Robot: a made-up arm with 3 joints.
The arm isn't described. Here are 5 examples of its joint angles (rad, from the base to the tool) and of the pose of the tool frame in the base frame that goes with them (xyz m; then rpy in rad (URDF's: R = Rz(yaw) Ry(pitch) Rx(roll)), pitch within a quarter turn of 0, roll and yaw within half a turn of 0).
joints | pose
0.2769 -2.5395 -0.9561 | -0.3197 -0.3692 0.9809 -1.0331 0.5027 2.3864
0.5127 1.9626 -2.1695 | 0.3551 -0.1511 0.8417 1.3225 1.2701 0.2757
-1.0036 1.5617 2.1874 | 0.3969 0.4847 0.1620 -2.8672 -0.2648 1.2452
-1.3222 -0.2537 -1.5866 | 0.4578 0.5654 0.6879 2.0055 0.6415 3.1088
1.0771 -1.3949 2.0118 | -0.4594 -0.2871 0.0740 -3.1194 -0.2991 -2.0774
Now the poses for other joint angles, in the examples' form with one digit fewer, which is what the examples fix.
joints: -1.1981 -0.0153 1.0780
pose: 0.379 0.563 1.139 -0.853 -0.278 -0.109
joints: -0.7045 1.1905 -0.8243
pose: 0.752 0.309 0.582 -1.822 0.381 -1.604
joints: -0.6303 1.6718 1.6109
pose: 0.625 0.502 0.359 -3.094 -0.672 0.804
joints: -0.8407 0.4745 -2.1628
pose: 0.379 0.503 0.471 2.758 0.497 -3.058
